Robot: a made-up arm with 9 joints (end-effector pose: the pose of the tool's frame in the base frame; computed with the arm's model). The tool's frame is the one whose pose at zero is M. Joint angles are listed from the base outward.
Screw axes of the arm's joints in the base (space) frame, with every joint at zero. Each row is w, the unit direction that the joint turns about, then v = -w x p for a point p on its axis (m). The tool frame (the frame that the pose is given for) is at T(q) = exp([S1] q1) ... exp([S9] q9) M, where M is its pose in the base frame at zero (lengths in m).
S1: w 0 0 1 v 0.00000 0.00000 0.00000
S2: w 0 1 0 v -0.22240 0.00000 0.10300
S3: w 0 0 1 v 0.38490 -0.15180 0.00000
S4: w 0 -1 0 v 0.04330 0.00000 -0.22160
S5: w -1 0 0 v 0.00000 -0.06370 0.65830
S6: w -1 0 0 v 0.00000 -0.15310 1.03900
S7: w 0 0 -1 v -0.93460 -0.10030 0.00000
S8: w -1 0 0 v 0.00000 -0.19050 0.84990
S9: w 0 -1 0 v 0.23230 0.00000 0.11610
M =
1 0 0 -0.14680
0 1 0 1.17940
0 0 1 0.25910
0 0 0 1
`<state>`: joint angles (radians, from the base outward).
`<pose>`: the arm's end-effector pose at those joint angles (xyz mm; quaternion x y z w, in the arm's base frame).
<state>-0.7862 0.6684 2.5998 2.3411 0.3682 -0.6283 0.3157 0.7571 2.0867</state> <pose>-461.2 393.6 460.5 -0.3136 0.5641 0.7520 0.1340</pose>
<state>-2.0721 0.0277 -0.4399 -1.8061 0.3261 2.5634 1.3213 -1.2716 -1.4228</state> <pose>923.8 -927.4 485.6 0.3929 0.6556 -0.3509 0.5409</pose>
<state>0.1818 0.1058 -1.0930 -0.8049 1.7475 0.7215 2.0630 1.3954 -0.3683</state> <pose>120.4 670.2 150.9 0.7975 0.1571 0.5512 0.1884</pose>
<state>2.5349 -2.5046 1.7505 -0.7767 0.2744 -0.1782 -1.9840 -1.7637 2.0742</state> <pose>-655.6 -119.5 -306.1 0.3654 -0.4009 0.8391 0.0413</pose>
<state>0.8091 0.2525 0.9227 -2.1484 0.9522 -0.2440 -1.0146 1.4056 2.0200</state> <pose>-379.4 323.7 546.3 -0.6586 -0.5463 -0.5161 0.0372</pose>
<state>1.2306 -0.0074 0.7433 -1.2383 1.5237 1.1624 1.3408 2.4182 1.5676</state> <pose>-597.6 -135.5 611.0 0.3973 0.5514 0.3698 0.6335</pose>
